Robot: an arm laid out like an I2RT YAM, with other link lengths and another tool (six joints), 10 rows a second.
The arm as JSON. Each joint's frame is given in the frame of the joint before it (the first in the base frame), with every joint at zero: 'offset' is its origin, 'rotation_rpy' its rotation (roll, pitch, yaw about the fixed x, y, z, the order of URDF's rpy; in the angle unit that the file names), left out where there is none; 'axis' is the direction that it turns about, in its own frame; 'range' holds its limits. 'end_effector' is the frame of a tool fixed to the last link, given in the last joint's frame.
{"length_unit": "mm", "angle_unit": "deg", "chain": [
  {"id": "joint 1", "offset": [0.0, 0.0, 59.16], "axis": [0.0, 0.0, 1.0], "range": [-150.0, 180.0]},
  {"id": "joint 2", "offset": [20.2, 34.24, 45.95], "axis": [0.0, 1.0, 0.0], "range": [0.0, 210.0]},
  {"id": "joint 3", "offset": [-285.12, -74.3, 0.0], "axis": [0.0, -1.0, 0.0], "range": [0.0, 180.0]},
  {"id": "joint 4", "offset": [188.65, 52.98, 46.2], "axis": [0.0, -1.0, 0.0], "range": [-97.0, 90.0]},
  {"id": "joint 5", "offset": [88.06, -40.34, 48.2], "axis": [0.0, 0.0, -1.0], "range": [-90.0, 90.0]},
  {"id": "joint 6", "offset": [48.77, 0.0, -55.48], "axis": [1.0, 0.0, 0.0], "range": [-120.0, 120.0]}
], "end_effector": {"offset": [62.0, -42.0, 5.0], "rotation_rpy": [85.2, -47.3, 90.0]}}
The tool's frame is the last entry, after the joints.
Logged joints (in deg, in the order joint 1, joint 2, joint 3, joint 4, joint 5, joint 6), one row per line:
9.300 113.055 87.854 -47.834 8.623 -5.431
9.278 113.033 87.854 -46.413 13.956 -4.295
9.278 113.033 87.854 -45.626 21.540 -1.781
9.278 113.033 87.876 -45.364 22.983 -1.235
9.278 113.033 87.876 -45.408 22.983 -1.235
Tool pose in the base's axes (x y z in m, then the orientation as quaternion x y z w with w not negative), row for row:
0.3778 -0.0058 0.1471 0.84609 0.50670 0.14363 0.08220
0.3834 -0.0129 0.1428 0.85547 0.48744 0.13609 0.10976
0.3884 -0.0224 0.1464 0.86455 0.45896 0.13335 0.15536
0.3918 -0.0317 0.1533 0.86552 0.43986 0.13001 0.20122
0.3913 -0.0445 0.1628 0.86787 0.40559 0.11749 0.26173
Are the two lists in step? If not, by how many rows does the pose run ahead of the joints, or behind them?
The pose runs 2 rows behind the joints: the pose in row i belongs to the joints in row i - 2.
